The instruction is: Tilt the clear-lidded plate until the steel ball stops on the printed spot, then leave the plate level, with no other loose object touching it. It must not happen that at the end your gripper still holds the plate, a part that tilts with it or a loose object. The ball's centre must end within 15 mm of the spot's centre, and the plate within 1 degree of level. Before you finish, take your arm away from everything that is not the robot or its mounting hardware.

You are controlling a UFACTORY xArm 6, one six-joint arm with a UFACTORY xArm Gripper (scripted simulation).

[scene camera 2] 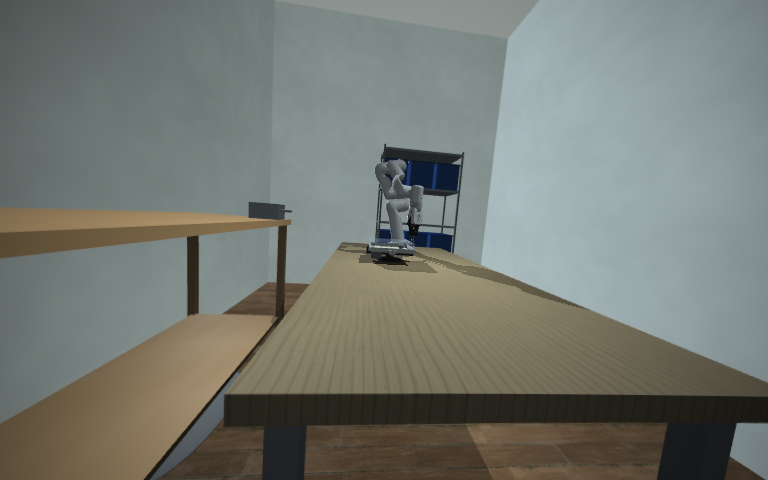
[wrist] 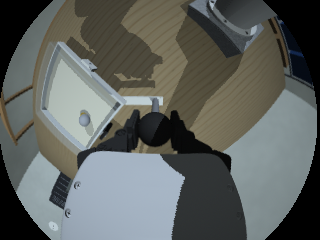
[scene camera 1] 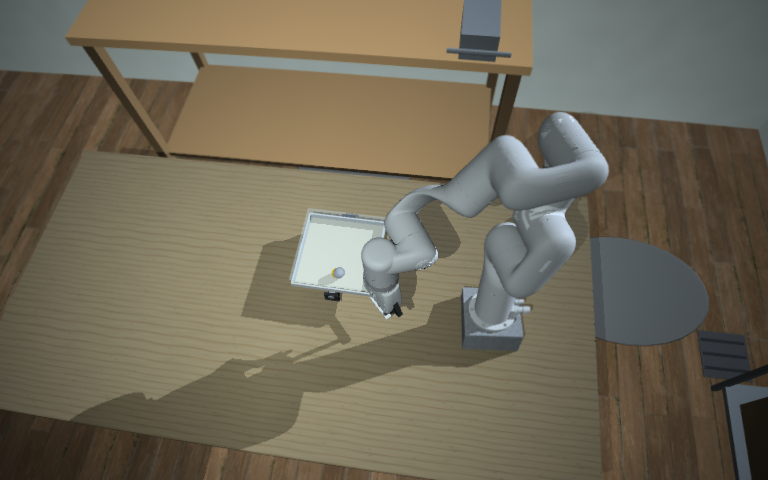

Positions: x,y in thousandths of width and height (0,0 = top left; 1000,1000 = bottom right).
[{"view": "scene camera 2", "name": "clear-lidded plate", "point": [492,511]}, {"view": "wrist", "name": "my gripper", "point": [486,498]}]
